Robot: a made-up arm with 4 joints. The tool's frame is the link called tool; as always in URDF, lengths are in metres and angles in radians. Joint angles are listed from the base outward. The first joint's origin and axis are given. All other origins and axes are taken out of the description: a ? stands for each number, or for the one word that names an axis. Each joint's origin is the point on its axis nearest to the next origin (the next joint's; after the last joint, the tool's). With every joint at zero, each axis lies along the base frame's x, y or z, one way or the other. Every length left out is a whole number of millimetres.
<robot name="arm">
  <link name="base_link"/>
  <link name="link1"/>
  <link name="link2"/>
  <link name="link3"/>
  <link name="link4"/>
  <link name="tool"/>
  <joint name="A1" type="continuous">
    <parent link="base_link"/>
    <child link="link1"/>
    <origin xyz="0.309 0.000 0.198" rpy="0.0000 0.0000 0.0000"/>
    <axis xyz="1 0 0"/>
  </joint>
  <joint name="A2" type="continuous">
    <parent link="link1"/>
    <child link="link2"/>
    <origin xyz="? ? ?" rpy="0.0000 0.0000 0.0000"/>
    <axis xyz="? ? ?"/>
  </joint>
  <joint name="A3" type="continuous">
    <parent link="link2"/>
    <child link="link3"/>
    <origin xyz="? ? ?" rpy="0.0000 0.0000 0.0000"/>
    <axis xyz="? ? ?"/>
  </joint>
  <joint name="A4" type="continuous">
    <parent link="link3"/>
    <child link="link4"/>
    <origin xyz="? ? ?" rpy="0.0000 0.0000 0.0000"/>
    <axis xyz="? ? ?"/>
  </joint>
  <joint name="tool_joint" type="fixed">
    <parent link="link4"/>
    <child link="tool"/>
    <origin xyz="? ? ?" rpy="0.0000 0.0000 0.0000"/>
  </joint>
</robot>
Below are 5 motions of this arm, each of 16 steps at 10 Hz.
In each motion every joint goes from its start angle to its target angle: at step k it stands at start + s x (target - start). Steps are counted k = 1, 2, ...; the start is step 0. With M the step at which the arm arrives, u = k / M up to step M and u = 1 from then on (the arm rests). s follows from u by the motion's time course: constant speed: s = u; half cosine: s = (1 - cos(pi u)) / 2; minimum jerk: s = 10 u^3 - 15 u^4 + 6 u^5.
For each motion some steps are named. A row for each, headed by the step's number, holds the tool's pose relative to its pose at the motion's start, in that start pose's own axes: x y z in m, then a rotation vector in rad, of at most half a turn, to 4 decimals.
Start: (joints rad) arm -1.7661 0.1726 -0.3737 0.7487
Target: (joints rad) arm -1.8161 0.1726 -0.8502 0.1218
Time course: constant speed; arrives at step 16
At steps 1, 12, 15, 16:
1: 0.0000 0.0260 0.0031 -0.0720 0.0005 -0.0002
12: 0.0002 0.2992 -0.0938 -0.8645 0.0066 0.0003
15: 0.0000 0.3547 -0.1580 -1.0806 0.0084 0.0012
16: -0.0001 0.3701 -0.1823 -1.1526 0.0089 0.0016

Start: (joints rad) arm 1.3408 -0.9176 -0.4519 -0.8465
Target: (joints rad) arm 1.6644 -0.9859 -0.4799 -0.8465
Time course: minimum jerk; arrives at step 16
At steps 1, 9, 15, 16:
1: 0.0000 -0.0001 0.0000 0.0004 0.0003 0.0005
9: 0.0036 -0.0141 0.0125 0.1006 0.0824 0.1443
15: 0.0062 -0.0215 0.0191 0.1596 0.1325 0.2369
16: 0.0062 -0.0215 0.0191 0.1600 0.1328 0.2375

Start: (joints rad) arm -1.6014 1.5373 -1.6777 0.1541
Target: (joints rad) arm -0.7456 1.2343 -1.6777 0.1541
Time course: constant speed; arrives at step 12
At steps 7, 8, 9, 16:
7: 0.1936 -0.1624 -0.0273 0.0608 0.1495 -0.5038
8: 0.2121 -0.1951 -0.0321 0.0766 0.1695 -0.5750
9: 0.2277 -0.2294 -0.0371 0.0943 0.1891 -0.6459
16: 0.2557 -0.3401 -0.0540 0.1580 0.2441 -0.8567

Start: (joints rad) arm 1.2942 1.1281 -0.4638 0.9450
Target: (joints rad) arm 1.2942 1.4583 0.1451 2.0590
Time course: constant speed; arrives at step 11
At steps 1, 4, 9, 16:
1: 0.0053 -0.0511 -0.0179 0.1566 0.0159 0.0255
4: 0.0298 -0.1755 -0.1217 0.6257 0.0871 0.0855
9: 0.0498 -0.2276 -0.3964 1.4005 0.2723 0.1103
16: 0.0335 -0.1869 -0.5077 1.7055 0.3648 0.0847

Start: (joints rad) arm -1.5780 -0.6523 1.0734 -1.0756
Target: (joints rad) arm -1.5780 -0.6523 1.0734 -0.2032
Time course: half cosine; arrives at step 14
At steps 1, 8, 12, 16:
1: 0.0000 -0.0042 -0.0012 0.0109 0.0000 0.0000
8: 0.0000 -0.1811 -0.1090 0.5333 0.0000 0.0000
12: 0.0000 -0.2493 -0.2056 0.8292 0.0000 0.0000
16: 0.0000 -0.2567 -0.2213 0.8724 0.0000 0.0000

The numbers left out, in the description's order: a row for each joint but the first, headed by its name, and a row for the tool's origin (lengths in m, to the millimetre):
A2: xyz 0.000 -0.014 -0.324, axis 0 0 1
A3: xyz 0.182 0.012 0.000, axis 1 0 0
A4: xyz 0.000 0.111 0.061, axis 1 0 0
tool: xyz 0.000 -0.109 0.386

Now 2 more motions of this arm.
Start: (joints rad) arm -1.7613 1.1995 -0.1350 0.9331
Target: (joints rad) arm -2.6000 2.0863 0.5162 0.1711
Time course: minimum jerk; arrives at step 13
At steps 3, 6, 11, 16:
3: 0.0108 0.0102 -0.0058 -0.0325 0.1001 0.0048
6: 0.0491 0.0398 -0.0550 -0.1116 0.5168 0.0200
11: 0.0559 0.0492 -0.1904 -0.0453 1.1664 0.0298
16: 0.0536 0.0489 -0.1984 -0.0348 1.1989 0.0298

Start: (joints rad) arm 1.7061 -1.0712 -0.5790 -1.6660
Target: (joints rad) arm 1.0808 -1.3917 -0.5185 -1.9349
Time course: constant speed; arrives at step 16
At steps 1, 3, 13, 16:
1: 0.0271 0.0142 -0.0079 -0.0314 0.0373 -0.0142
3: 0.0816 0.0395 -0.0278 -0.0921 0.1130 -0.0420
13: 0.3400 0.0937 -0.2017 -0.3491 0.5137 -0.1701
16: 0.4051 0.0854 -0.2732 -0.4095 0.6399 -0.2051

